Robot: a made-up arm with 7 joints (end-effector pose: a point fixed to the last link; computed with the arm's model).
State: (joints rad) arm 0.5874 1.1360 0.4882 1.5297 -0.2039 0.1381 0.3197
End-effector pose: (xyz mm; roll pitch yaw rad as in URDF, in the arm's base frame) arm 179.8 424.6 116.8 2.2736 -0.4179 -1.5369
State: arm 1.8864 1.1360 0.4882 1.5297 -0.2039 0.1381 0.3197
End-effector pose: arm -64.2 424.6 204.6 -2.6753 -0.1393 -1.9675
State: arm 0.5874 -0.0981 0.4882 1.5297 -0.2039 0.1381 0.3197
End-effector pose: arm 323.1 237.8 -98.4 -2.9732 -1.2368 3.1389
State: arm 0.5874 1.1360 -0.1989 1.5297 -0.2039 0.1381 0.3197
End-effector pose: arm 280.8 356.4 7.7 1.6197 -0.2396 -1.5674
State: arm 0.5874 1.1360 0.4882 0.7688 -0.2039 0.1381 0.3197
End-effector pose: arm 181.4 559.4 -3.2 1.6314 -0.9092 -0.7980
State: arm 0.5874 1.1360 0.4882 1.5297 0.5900 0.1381 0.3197
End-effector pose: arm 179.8 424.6 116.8 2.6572 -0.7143 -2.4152
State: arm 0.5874 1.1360 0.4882 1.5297 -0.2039 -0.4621 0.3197
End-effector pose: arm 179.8 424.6 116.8 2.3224 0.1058 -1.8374
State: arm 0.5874 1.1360 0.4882 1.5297 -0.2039 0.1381 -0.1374
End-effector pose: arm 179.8 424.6 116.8 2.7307 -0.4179 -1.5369
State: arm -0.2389 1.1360 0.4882 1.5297 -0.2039 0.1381 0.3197
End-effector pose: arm 207.8 424.6 -53.1 1.4110 -0.2550 -1.2343
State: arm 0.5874 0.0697 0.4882 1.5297 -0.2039 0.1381 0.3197
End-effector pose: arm 312.9 280.1 -83.0 2.9116 -1.2042 -2.6763
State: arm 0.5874 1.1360 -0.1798 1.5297 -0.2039 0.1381 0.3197
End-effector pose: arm 279.3 358.3 11.6 1.6375 -0.2442 -1.5650
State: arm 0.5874 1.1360 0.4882 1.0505 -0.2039 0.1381 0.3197
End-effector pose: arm 189.8 518.8 51.0 1.9587 -0.7712 -1.1585
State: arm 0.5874 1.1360 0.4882 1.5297 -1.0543 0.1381 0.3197
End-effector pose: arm 179.8 424.6 116.8 2.2559 0.0480 -0.8157
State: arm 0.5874 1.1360 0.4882 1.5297 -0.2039 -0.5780 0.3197
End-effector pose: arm 179.8 424.6 116.8 2.3135 0.2073 -1.8940
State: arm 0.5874 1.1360 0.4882 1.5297 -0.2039 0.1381 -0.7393
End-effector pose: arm 179.8 424.6 116.8 -2.9505 -0.4179 -1.5369
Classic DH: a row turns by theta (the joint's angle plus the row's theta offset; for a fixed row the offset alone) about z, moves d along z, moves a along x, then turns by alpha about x. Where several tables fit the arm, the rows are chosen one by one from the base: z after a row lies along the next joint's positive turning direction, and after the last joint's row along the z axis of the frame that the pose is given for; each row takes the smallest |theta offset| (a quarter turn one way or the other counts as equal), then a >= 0, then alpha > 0; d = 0 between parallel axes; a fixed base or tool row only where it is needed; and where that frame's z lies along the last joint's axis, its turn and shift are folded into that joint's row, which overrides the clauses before.
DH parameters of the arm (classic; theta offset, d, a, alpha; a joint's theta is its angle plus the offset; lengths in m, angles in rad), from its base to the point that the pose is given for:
base (fixed): 0 0 0 1.5708
joint 1: 1.5708 -0.149 0 1.5708
joint 2: 1.5708 0 0 1.5708
joint 3: 1.5708 -0.241 0 1.5708
joint 4: 0 0 0 -1.5708
joint 5: 0 -0.243 0 -1.5708
joint 6: -1.5708 0 0 1.5708
joint 7: 1.5708 0 0 1.5708
tool (fixed): -1.5708 0 0 0

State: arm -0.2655 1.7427 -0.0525 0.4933 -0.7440 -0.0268 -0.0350
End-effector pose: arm 129.7 598.4 39.2 1.5475 1.1038 -0.5756
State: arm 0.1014 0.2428 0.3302 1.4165 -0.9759 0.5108 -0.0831
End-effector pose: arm 251.4 291.5 -227.2 1.4708 -0.3586 -0.6759
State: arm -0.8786 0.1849 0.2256 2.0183 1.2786 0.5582 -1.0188
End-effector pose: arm 40.4 222.1 -243.9 0.1192 -0.2481 0.9304
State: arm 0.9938 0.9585 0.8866 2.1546 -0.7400 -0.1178 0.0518
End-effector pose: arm 13.7 326.9 144.0 -2.7595 0.0223 -1.1553
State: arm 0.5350 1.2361 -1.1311 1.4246 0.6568 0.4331 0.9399
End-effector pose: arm 239.1 338.6 -202.7 -0.3551 -0.3700 -0.8348
